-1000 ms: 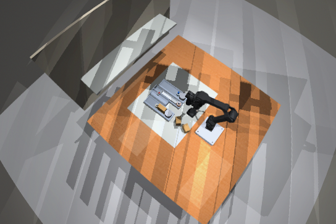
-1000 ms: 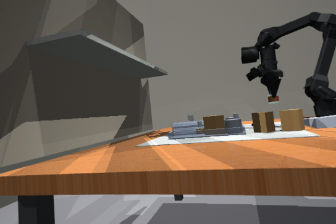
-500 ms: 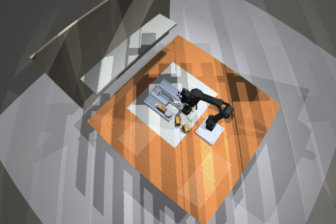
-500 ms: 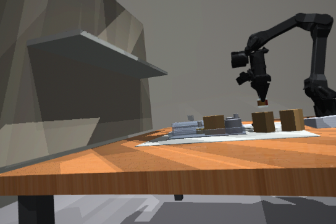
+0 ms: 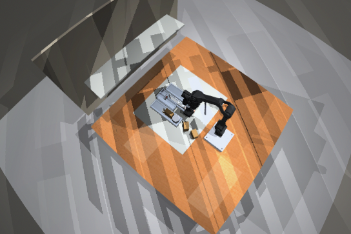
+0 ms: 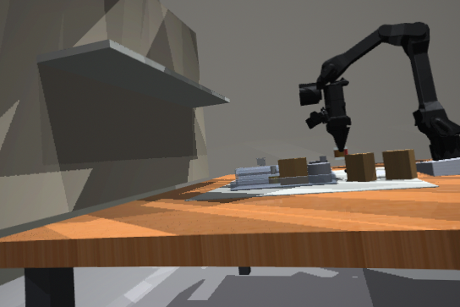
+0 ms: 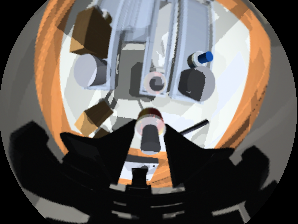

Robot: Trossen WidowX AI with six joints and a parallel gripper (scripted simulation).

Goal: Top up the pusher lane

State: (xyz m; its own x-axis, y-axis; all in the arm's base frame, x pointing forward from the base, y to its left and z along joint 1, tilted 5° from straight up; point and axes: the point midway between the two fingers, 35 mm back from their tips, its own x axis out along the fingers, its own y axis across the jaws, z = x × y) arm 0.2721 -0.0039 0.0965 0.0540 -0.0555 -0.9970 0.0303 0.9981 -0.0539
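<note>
Right now my gripper tip is 20 cm short of the grey lane unit, 2 cm to the right of it and 6 cm above it. The rest, counted from my gripper tip: shelf (56 cm ahead, 4 cm to the right, 29 cm above); brown box (14 cm ahead, 12 cm to the left, 4 cm below).
</note>
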